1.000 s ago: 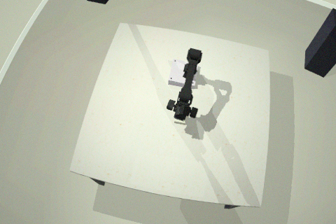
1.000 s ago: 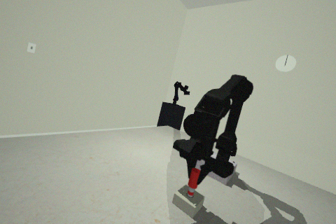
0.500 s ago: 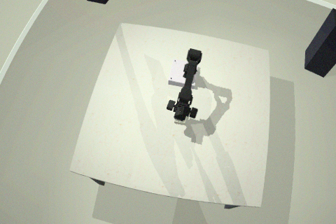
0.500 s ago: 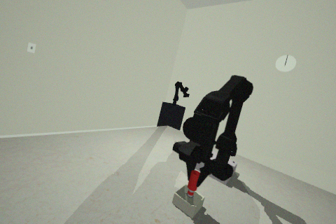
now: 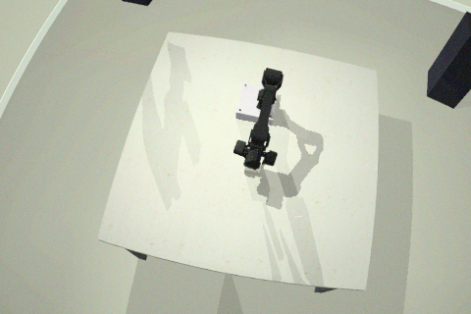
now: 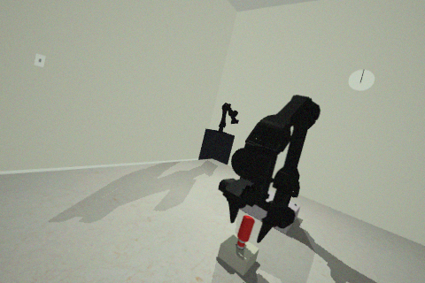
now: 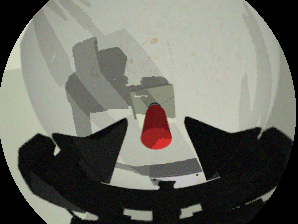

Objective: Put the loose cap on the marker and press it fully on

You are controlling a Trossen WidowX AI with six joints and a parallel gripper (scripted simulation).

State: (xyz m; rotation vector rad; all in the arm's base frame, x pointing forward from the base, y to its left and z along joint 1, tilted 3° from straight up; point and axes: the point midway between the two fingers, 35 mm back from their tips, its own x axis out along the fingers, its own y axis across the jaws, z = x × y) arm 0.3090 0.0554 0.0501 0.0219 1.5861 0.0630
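Now: the red cap 10 mm above my gripper tip. Also, from my gripper tip: pale holder block (50 mm below).
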